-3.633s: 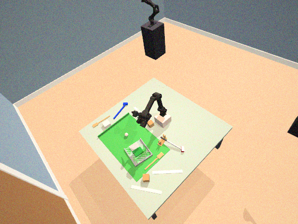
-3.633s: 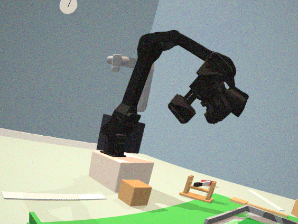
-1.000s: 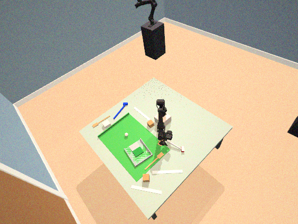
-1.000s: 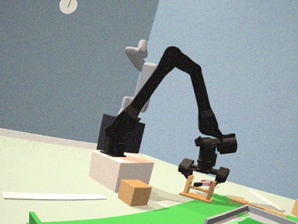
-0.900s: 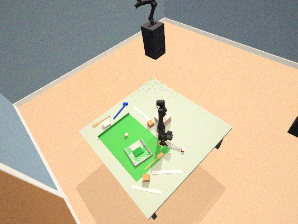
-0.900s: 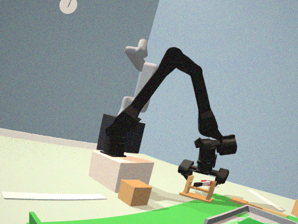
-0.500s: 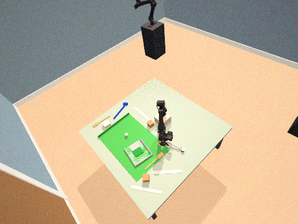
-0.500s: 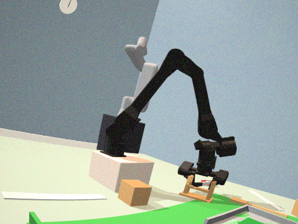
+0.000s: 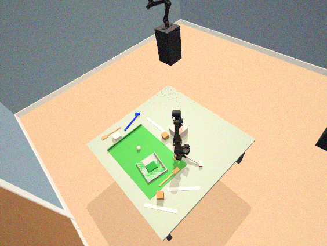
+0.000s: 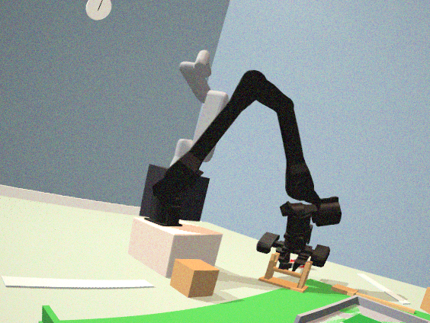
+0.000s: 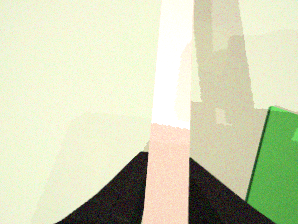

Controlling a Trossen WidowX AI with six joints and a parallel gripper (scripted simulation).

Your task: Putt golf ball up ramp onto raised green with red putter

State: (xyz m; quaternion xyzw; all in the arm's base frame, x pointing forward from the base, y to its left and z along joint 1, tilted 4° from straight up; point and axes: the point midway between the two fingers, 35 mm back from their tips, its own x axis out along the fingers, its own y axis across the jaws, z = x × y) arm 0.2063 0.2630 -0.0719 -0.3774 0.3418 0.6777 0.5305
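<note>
The wooden stand lies 30 mm ahead of my gripper tip, 90 mm to the right of it and 20 mm above it. Round my gripper tip: white golf ball 250 mm ahead, 450 mm to the right, 10 mm above; red putter 10 mm behind, 30 mm to the left, 20 mm above; green mat 270 mm ahead, 330 mm to the right, 10 mm below.
</note>
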